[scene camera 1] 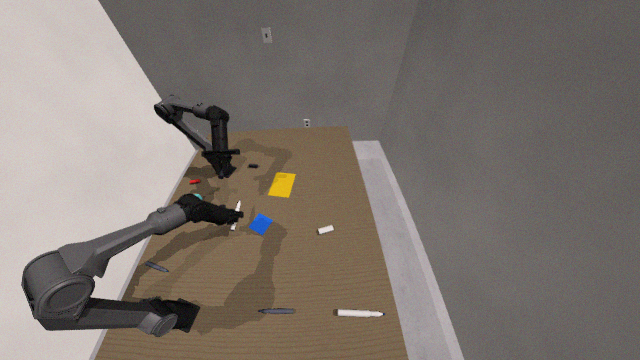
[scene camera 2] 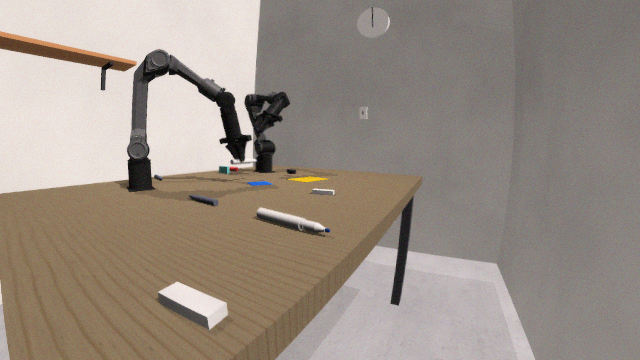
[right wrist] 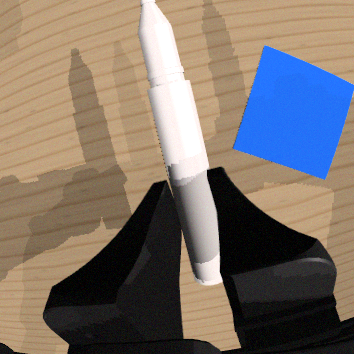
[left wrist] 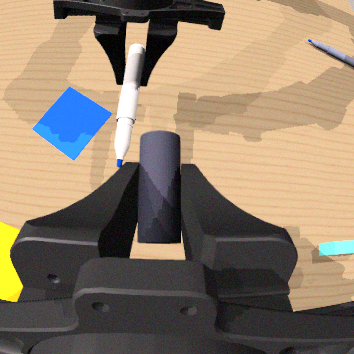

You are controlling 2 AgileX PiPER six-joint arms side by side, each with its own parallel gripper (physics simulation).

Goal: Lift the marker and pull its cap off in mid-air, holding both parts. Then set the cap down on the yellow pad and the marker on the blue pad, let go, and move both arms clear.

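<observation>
My right gripper [scene camera 1: 240, 215] [scene camera 2: 242, 159] [left wrist: 131, 79] [right wrist: 192, 193] is shut on the white marker [scene camera 1: 238, 205] [scene camera 2: 247, 161] [left wrist: 127, 105] [right wrist: 180, 120] near its rear end. The marker is uncapped, its blue tip showing in the left wrist view, and is held above the table. My left gripper [scene camera 1: 223, 175] [left wrist: 159, 181] is shut on the dark cap [left wrist: 160, 205]; the cap is apart from the marker. The blue pad [scene camera 1: 260, 224] [scene camera 2: 259, 183] [left wrist: 70, 117] [right wrist: 295, 110] lies beside the marker in the picture. The yellow pad [scene camera 1: 282, 185] [scene camera 2: 308, 179] [left wrist: 7, 265] lies farther off.
A red cylinder [scene camera 1: 194, 181] [scene camera 2: 233, 169], a teal block [scene camera 1: 198, 196] [scene camera 2: 224, 170] and a short black piece [scene camera 1: 253, 165] [scene camera 2: 291, 171] lie near the arms. Dark pens [scene camera 1: 157, 267] [scene camera 1: 276, 311], a white block [scene camera 1: 325, 229] and another white marker [scene camera 1: 355, 313] [scene camera 2: 287, 219] also lie on the table.
</observation>
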